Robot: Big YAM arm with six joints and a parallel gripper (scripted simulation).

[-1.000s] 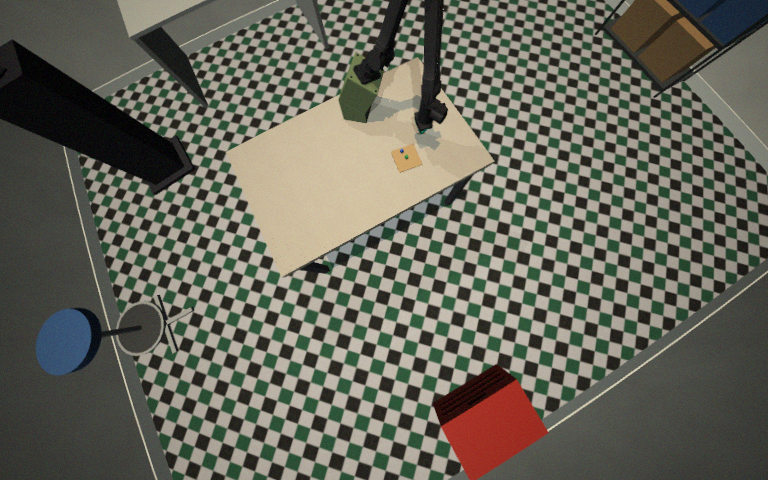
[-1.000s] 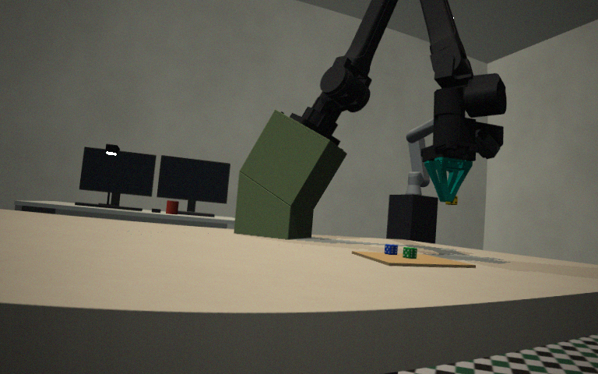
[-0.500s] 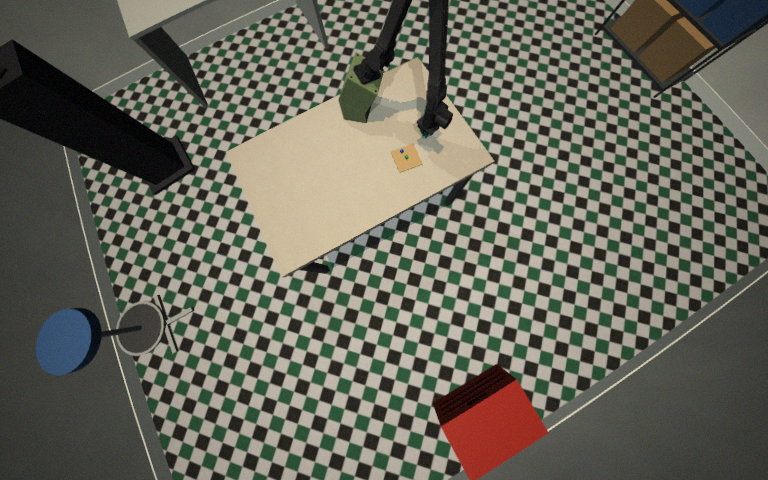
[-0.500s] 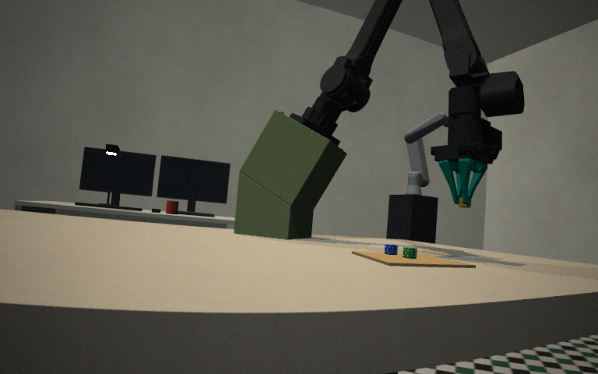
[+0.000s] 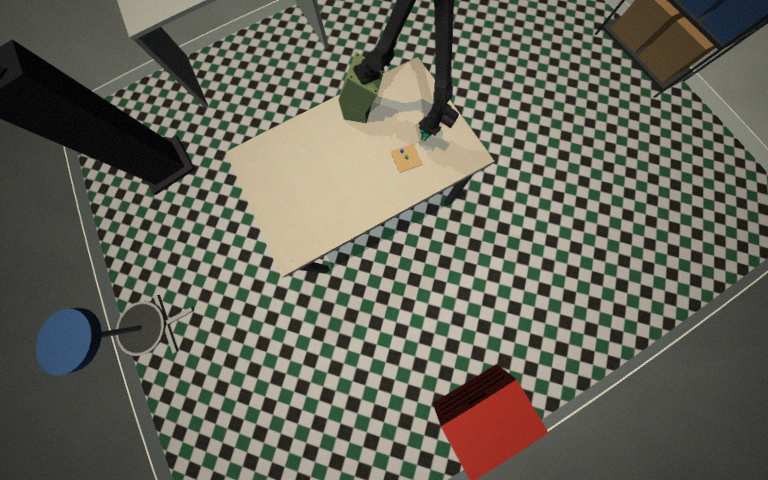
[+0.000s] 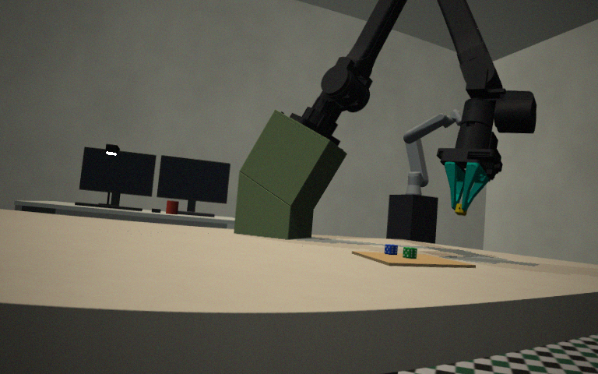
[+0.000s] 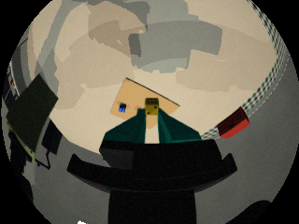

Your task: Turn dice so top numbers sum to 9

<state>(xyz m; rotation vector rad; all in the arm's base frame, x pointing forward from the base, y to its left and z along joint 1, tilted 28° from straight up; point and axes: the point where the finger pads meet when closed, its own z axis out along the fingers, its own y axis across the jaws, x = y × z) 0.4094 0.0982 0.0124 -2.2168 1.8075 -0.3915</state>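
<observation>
Now: hand 11 cm to the left of the green die and 8 cm above it. Also, from my hand: blue die (10 cm to the right, 8 cm below, 5 cm behind); then yellow die (1 cm to the left, 1 cm below); then mat (11 cm to the right, 9 cm below).
</observation>
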